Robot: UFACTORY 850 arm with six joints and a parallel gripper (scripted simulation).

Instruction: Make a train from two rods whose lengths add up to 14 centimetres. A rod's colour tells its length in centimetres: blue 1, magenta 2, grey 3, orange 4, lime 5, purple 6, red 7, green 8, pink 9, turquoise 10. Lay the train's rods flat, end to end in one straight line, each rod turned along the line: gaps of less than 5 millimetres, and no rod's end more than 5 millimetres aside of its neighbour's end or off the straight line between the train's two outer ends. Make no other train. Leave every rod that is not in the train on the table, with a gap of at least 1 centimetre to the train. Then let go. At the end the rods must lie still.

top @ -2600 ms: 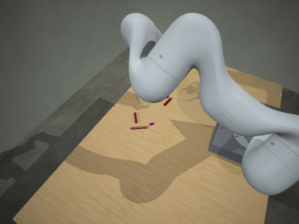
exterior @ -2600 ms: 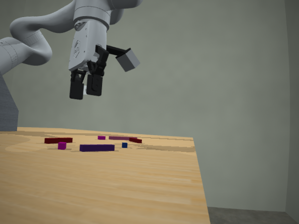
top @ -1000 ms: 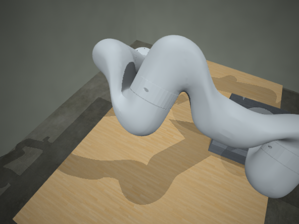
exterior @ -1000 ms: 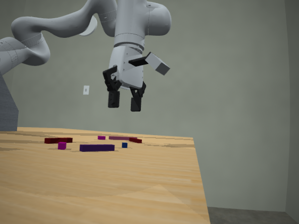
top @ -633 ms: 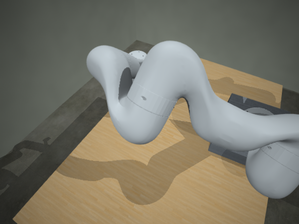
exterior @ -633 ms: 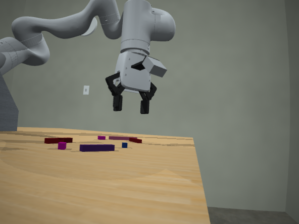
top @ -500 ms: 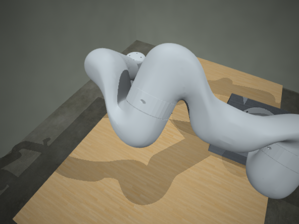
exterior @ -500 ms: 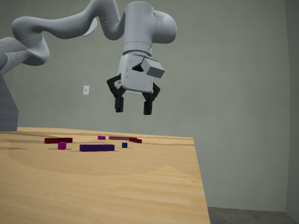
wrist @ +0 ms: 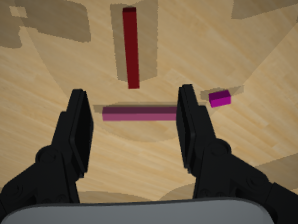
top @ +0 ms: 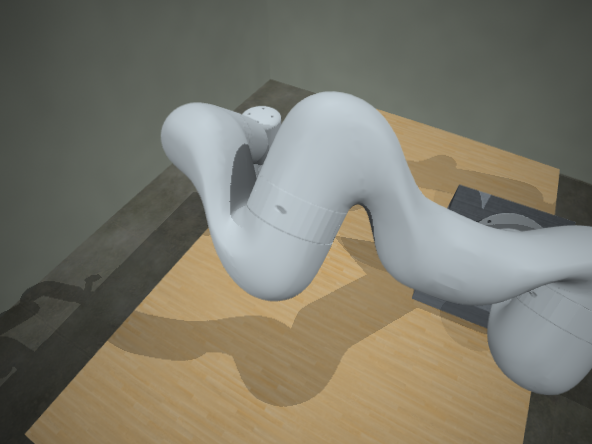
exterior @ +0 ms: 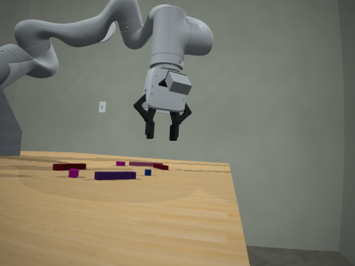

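My hand is 8 cm above the red rod. From my hand the other things lie so: pink rod 8 cm below, 5 cm to the left, 5 cm behind; then purple rod 26 cm to the right, 8 cm below, 1 cm behind; then blue cube 17 cm to the right, 8 cm below, 1 cm ahead.
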